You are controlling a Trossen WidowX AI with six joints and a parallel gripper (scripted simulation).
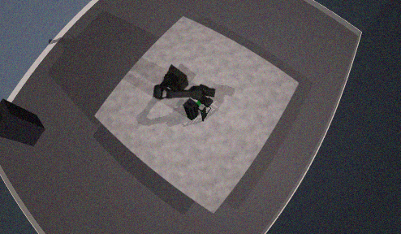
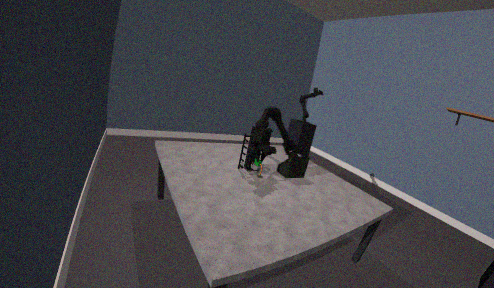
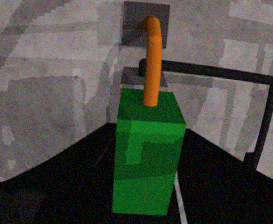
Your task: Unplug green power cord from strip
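My gripper tip is 30 mm to the left of the green plug.
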